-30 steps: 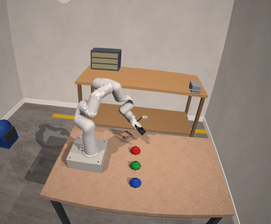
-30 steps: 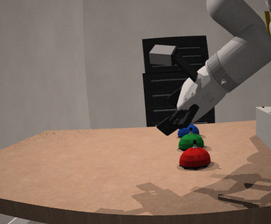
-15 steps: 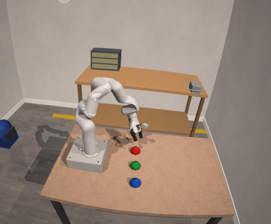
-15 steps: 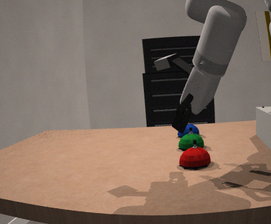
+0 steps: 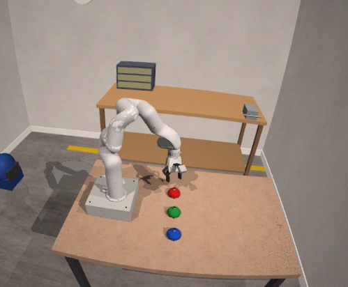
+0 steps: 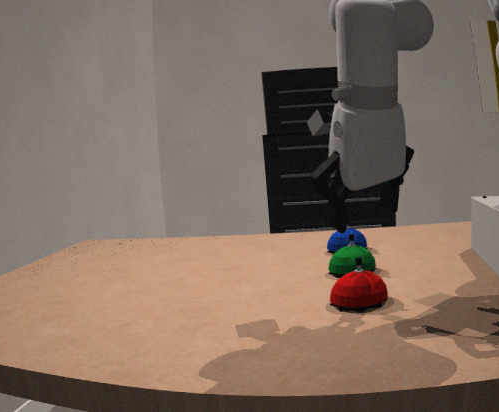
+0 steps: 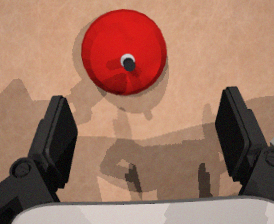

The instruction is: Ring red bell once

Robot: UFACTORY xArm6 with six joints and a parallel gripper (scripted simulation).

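Now: the red bell 10 mm ahead of my hand, 10 mm to the right of it and 90 mm below it. The rest, counted from my hand: green bell 40 mm ahead, 180 mm to the right, 90 mm below; then blue bell 60 mm ahead, 350 mm to the right, 90 mm below.
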